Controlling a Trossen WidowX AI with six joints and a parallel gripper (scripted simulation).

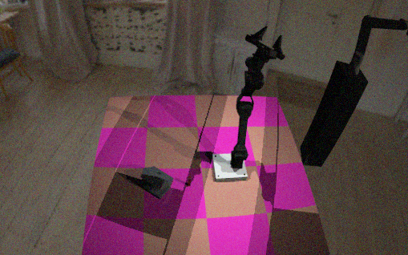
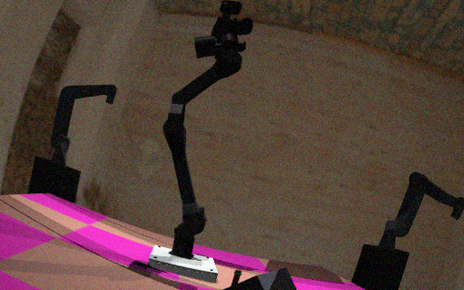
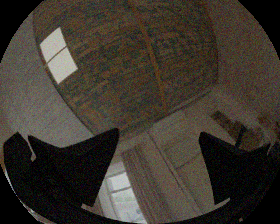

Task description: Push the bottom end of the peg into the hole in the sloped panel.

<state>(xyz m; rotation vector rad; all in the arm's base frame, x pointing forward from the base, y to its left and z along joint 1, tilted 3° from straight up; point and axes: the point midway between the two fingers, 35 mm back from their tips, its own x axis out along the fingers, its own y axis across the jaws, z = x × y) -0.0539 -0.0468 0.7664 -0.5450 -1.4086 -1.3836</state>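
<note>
The red peg lies 77 cm below my gripper tip, 29 cm ahead of it and 26 cm to the left of it. Also, from my gripper tip: sloped grey panel: 75 cm below, 45 cm ahead, 29 cm to the left.
</note>
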